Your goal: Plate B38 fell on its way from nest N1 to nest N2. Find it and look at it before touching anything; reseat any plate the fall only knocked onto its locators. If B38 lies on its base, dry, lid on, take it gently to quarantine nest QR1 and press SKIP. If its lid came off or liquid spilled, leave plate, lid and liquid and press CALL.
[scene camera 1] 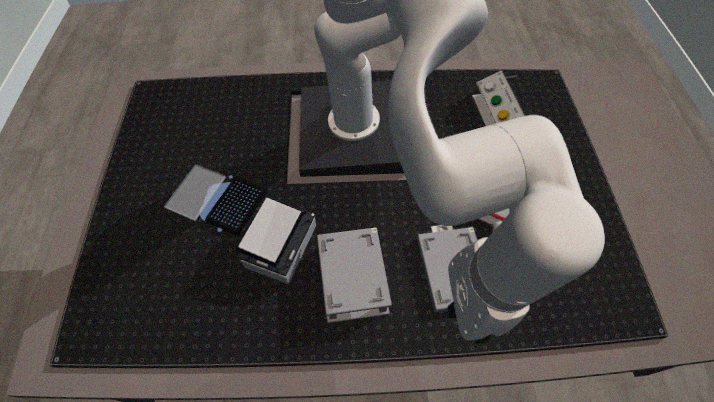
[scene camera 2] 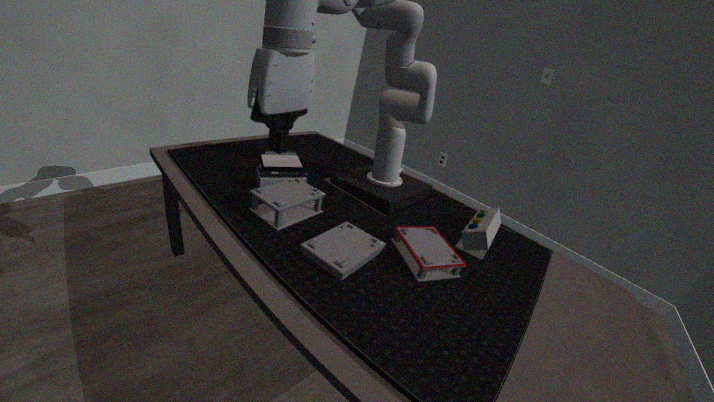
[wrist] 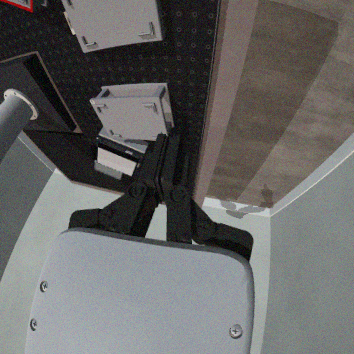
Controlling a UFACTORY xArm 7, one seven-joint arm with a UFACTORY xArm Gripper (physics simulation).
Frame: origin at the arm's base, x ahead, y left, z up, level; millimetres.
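Seen in the pictures: gripper, fingertip midpoint: [scene camera 1: 458, 311] [scene camera 2: 278, 150] [wrist: 171, 147]; arm's base, origin of the base link: [scene camera 1: 353, 120] [scene camera 2: 384, 180] [wrist: 21, 103].
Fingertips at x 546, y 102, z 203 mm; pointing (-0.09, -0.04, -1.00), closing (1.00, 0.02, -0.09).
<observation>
Offsets run from my fingertips to a thing's top centre. "spot": to the spot under its first point.
A dark well plate {dz -218, dx -341, dy -380 mm} [scene camera 1: 236, 205] lies open on the table at the left, its label unreadable. A translucent lid {dz -225, dx -385, dy -479 mm} [scene camera 1: 192, 192] lies off it on the left. Blue liquid {spot: dz -228, dx -355, dy -446 mm} [scene camera 1: 210, 202] lies between them, with small drops near the plate's corners. The quarantine nest {dz -187, dx -299, dy +210 mm} [scene camera 2: 431, 246] [wrist: 17, 4] has a red rim and bears no plate; my arm mostly hides it in scene camera 1. The button box {dz -149, dx -536, dy +279 mm} [scene camera 1: 500, 97] [scene camera 2: 482, 230] shows green, yellow and blue buttons across the views. My gripper [scene camera 2: 279, 149] [wrist: 171, 147] is shut and empty, high above the table; its fingertips are hidden in scene camera 1.
A white-topped plate {dz -154, dx -239, dy -292 mm} [scene camera 1: 270, 230] [scene camera 2: 281, 161] [wrist: 116, 159] rests on a black-topped unit beside the open plate. A raised grey nest {dz -170, dx -149, dy -136 mm} [scene camera 1: 352, 270] [scene camera 2: 287, 193] [wrist: 132, 117] and a low grey nest {dz -206, dx -152, dy +72 mm} [scene camera 1: 440, 262] [scene camera 2: 344, 246] [wrist: 117, 25] bear no plates. The robot's base [scene camera 1: 350, 155] stands behind them.
</observation>
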